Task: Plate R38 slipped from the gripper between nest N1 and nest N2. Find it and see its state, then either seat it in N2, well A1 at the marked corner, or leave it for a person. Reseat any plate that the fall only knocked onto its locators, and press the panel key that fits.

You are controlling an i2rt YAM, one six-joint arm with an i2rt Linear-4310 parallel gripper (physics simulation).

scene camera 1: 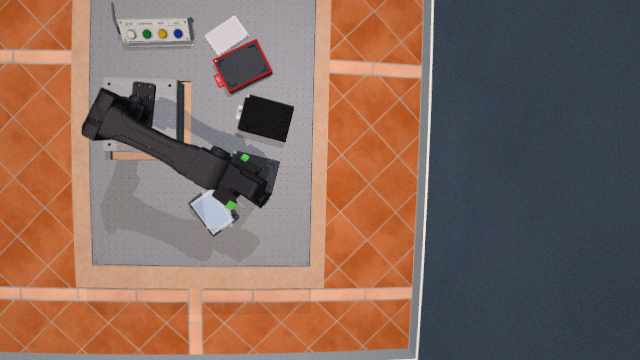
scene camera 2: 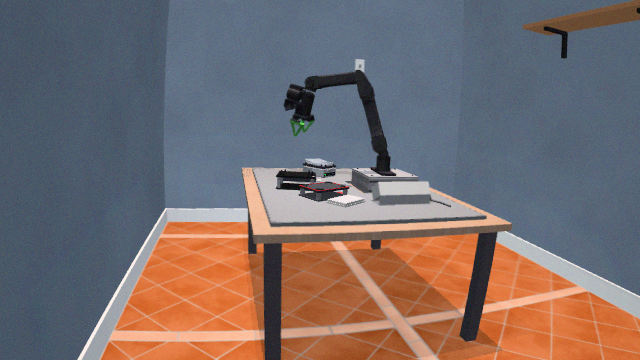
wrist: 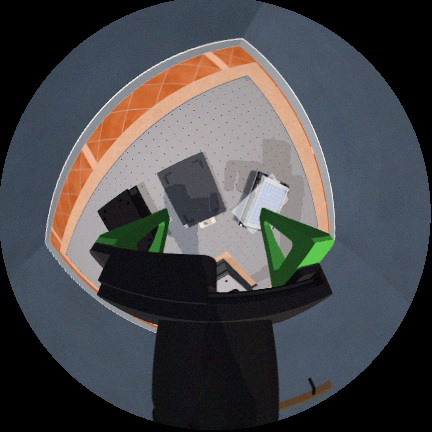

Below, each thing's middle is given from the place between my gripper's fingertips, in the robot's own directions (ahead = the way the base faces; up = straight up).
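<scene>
Grey station labelled N2 [wrist: 188,183]: 20 cm below my hand, 3 cm to the left of it, 1 cm behind it.
</scene>
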